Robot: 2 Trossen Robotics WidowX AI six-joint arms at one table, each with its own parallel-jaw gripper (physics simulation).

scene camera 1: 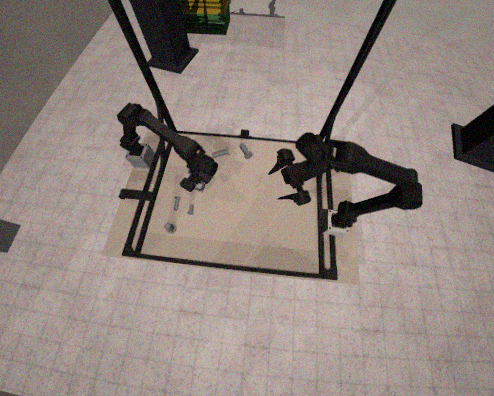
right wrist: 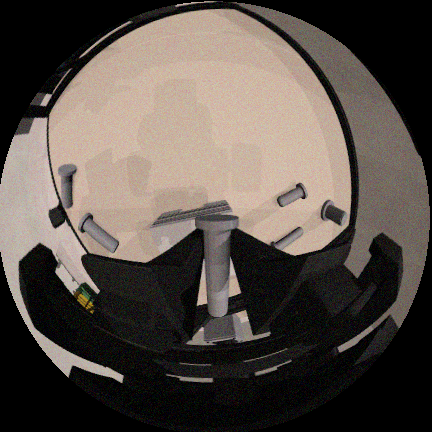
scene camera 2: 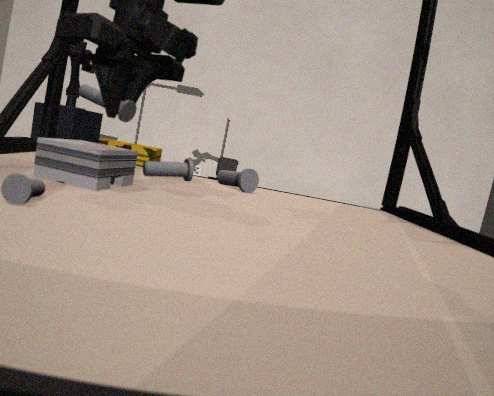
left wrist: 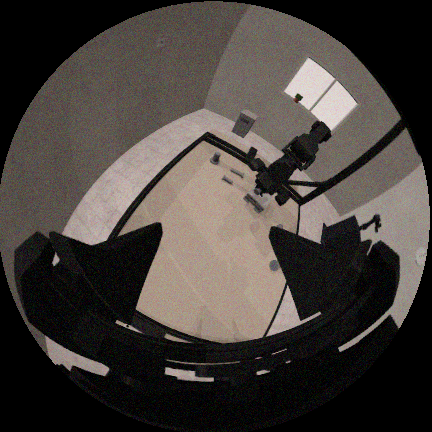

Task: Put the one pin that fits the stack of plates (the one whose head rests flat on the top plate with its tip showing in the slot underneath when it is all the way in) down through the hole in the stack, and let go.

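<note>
The stack of plates lies flat on the table, mostly hidden under the right arm in scene camera 1. Its slot shows low on one side in scene camera 2. My right gripper is shut on a grey pin and holds it above the stack, clear of the top plate. The pin is tilted well off upright, with its round head at the lower end in scene camera 2. The hole is hidden. My left gripper is wide open and empty, far from the stack.
Loose pins lie near the stack: one pin, a second, and others across the table. A wide-headed pin is near the frame. Black rails edge the table.
</note>
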